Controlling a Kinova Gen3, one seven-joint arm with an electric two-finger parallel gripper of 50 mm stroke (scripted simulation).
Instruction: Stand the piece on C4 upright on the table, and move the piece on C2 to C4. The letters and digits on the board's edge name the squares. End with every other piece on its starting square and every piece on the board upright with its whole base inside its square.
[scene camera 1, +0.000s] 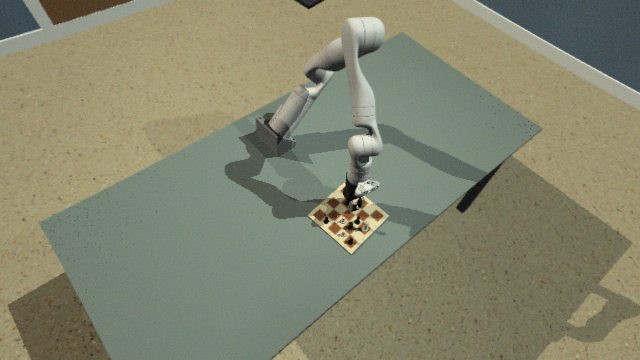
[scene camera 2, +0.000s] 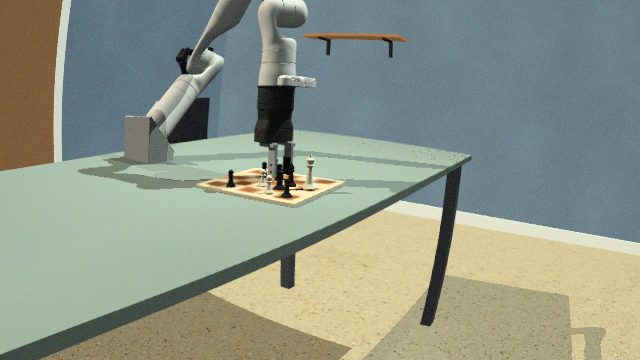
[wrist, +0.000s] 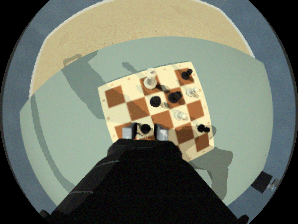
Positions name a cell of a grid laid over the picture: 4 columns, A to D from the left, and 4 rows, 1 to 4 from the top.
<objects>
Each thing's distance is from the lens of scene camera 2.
gripper (scene camera 2: B2): 0.89 m
small chessboard (scene camera 2: B3): 0.85 m
</objects>
